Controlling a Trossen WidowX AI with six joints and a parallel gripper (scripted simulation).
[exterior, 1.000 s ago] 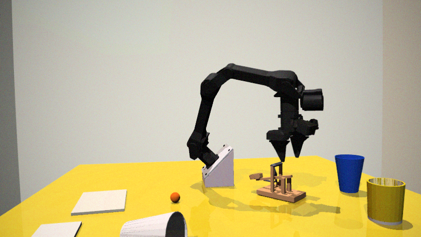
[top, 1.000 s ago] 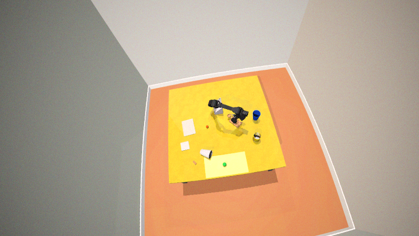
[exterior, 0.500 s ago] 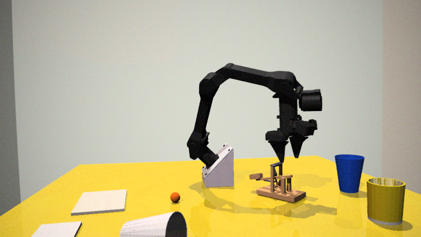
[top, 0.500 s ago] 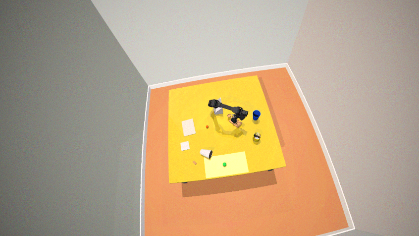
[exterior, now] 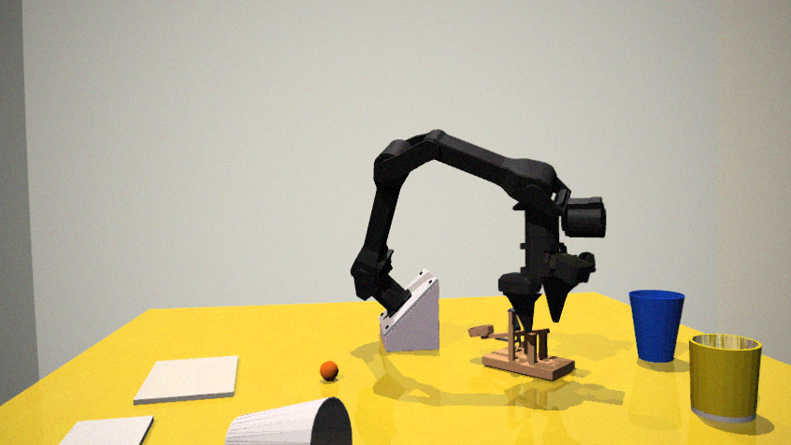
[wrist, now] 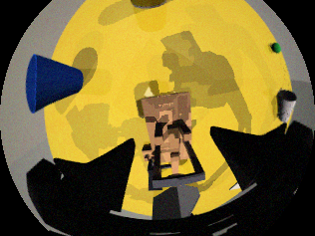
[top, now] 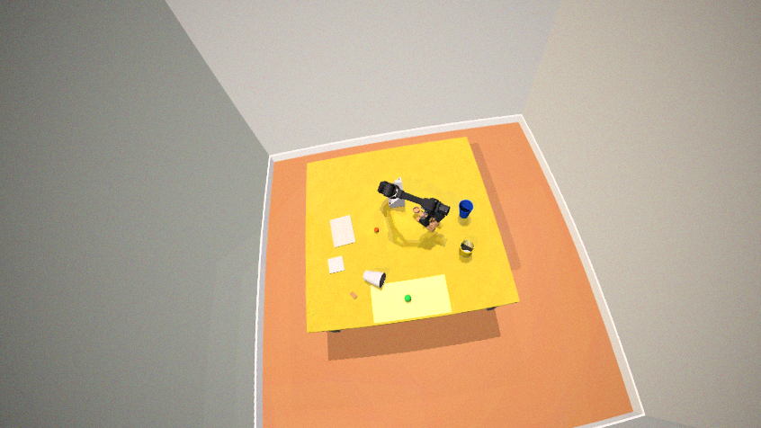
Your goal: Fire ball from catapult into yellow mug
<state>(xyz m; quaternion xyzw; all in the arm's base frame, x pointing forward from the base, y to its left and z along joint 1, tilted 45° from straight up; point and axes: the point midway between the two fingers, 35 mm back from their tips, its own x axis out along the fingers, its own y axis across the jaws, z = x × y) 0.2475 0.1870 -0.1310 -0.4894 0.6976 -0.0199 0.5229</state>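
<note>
My gripper tip is 370 mm to the left of the orange ball and 60 mm above it. Round my gripper tip: green ball (470 mm ahead, 210 mm to the right, 60 mm below); then blue cup (40 mm behind, 230 mm to the left, 50 mm below); then yellow mug (220 mm ahead, 190 mm to the left, 50 mm below).
</note>
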